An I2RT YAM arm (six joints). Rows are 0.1 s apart.
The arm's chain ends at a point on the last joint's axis. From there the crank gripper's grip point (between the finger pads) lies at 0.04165 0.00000 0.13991 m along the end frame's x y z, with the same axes.
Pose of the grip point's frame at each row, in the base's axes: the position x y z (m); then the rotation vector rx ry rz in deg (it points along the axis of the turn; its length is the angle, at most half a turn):
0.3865 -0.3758 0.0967 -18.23 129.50 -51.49
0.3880 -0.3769 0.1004 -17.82 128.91 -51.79
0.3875 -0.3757 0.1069 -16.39 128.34 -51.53
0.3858 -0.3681 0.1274 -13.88 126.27 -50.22
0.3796 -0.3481 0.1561 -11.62 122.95 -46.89
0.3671 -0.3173 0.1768 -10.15 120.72 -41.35
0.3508 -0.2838 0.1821 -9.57 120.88 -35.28
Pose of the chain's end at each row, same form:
0.3237 -0.2851 0.1923 -18.23 129.50 -51.49
0.3245 -0.2857 0.1950 -17.82 128.91 -51.79
0.3232 -0.2846 0.2011 -16.39 128.34 -51.53
0.3174 -0.2785 0.2202 -13.88 126.27 -50.22
0.3031 -0.2634 0.2470 -11.62 122.95 -46.89
0.2826 -0.2415 0.2686 -10.15 120.72 -41.35
0.2624 -0.2186 0.2783 -9.57 120.88 -35.28

